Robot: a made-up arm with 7 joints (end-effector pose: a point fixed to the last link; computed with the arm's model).
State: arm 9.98 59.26 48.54 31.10 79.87 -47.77 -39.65
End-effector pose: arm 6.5 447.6 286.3 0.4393 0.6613 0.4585 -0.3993
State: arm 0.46 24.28 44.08 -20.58 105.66 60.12 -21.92
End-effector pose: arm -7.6 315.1 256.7 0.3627 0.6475 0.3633 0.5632
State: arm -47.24 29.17 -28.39 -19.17 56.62 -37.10 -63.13
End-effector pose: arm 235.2 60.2 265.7 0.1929 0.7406 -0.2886 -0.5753
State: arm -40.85 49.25 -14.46 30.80 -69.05 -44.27 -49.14
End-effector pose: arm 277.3 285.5 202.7 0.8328 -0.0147 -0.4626 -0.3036
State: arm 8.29 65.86 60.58 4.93 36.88 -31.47 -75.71
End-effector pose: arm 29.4 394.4 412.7 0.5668 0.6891 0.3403 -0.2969
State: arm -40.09 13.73 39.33 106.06 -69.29 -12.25 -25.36
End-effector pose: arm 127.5 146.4 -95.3 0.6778 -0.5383 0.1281 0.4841
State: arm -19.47 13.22 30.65 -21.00 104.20 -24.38 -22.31
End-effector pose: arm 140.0 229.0 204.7 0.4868 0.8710 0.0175 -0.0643
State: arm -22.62 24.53 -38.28 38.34 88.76 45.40 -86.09
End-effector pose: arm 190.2 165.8 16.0 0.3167 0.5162 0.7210 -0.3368
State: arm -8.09 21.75 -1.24 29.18 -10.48 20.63 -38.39
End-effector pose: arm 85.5 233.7 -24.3 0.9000 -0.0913 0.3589 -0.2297
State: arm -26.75 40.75 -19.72 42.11 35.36 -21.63 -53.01
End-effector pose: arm 208.9 288.9 72.1 0.6011 0.4206 0.2986 -0.6104
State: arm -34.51 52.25 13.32 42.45 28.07 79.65 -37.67
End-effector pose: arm 163.6 421.4 199.5 0.7279 0.1053 0.6046 0.3059
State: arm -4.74 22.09 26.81 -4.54 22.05 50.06 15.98
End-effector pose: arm 78.6 317.9 102.7 0.7872 0.3813 0.2737 0.4000
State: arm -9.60 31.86 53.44 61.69 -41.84 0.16 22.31
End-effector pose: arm -17.5 387.3 2.0 0.6466 -0.1398 0.1468 0.7354
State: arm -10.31 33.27 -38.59 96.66 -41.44 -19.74 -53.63
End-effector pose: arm -65.7 353.7 -13.6 0.8157 -0.0558 0.5528 -0.1612
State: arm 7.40 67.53 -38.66 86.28 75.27 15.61 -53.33
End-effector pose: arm -66.3 501.3 221.3 0.2069 -0.3225 -0.8913 0.2424
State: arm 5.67 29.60 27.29 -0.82 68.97 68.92 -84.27
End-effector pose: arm 8.7 347.0 175.6 0.7277 0.1039 0.6692 0.1088
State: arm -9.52 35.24 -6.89 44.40 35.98 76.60 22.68
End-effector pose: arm 42.6 361.7 34.5 0.3389 0.6767 0.6068 0.2428
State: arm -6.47 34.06 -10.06 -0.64 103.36 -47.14 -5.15
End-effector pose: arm 128.2 192.8 103.5 0.2744 0.7243 -0.1861 -0.6046
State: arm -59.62 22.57 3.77 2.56 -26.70 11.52 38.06
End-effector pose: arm 357.9 131.0 301.6 0.9079 -0.1083 -0.3435 0.2146
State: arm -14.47 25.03 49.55 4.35 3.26 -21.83 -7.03
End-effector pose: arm 92.3 354.1 168.5 0.8608 0.3181 -0.3094 0.2493
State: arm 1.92 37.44 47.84 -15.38 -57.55 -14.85 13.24
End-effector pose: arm 57.0 341.1 265.9 0.8233 -0.0527 -0.4670 0.3183
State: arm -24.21 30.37 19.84 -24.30 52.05 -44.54 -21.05
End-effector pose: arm 158.9 214.1 266.9 0.4812 0.7214 -0.4421 -0.2292
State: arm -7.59 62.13 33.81 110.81 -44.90 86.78 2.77
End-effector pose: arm -133.6 384.5 122.2 0.2245 -0.4989 0.6506 0.5268
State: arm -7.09 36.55 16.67 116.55 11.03 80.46 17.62
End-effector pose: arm -214.1 311.0 70.6 0.0952 -0.1143 -0.9631 -0.2243
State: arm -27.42 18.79 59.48 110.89 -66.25 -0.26 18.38
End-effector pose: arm 25.5 158.8 -113.4 0.3121 -0.4700 0.4050 0.7195
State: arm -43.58 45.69 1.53 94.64 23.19 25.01 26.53
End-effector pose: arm 136.9 422.3 72.1 0.5996 0.5346 0.5028 0.3190
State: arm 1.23 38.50 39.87 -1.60 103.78 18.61 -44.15
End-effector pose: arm 47.8 364.8 257.2 0.4049 0.7420 0.5216 0.1161
